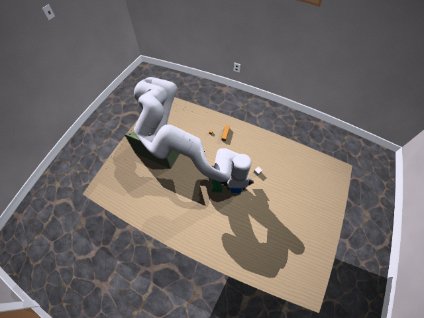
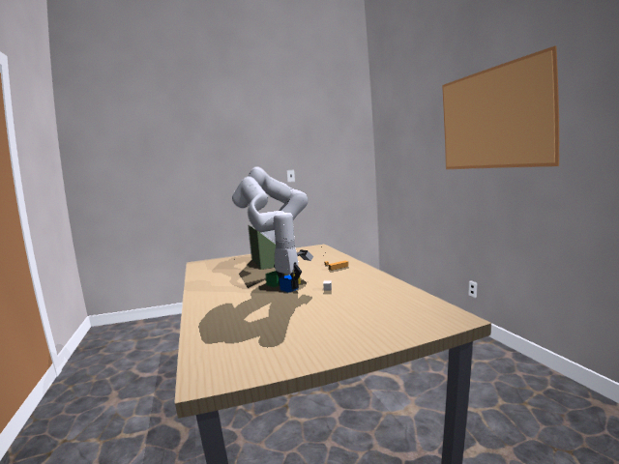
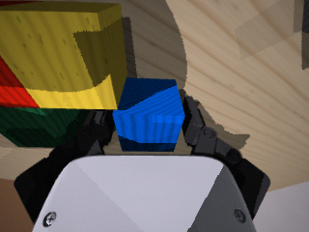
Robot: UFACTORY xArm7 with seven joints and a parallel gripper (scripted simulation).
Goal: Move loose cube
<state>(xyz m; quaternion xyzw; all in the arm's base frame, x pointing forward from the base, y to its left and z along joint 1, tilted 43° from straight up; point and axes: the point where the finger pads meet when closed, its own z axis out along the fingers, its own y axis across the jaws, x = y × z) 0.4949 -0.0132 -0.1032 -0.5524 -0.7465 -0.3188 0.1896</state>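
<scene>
The blue cube is right at my hand. From my hand the other things lie so: small white cube 13 cm to the left, 9 cm ahead, 1 cm below; then yellow cube 6 cm behind, 4 cm to the left; then green cube 10 cm behind, 3 cm to the right.
</scene>
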